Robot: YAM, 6 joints.
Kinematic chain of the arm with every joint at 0, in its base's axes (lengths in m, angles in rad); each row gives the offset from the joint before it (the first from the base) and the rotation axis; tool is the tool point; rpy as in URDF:
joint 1: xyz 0 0 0.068 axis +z
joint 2: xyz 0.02 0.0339 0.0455 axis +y
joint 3: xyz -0.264 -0.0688 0 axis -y
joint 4: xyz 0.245 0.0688 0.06 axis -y
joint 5: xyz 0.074 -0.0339 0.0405 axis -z
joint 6: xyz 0.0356 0 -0.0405 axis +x
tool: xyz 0 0 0 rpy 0 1.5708 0
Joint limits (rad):
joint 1: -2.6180..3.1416
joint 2: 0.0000..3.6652
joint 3: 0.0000..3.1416
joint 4: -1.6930..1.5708
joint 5: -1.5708..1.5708
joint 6: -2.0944..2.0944
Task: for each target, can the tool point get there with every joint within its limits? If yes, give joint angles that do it. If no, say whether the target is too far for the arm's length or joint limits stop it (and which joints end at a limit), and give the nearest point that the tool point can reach.
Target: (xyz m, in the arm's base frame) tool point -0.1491 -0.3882 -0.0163
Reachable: yes | joints -1.9938 2.5822 1.0728 1.2168 -0.7183 -1.0701
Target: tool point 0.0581 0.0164 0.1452
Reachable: yes | joints 0.0623 0.2839 0.2618 -1.1035 -0.3677 1.0568
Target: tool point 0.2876 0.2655 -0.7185
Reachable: no: too far | nearest point 0.2358 0.2177 -0.3730 | short by 0.353 m
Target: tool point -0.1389 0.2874 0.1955
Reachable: yes | joints 1.9708 1.5570 0.6670 0.6091 -0.4678 -1.0527
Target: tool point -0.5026 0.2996 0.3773
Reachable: yes | joints 2.6010 2.6097 2.7503 0.1962 -0.0497 0.8660
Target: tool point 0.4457 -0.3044 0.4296
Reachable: yes | joints -0.5791 2.3400 2.5129 0.0622 0.3096 -0.7199
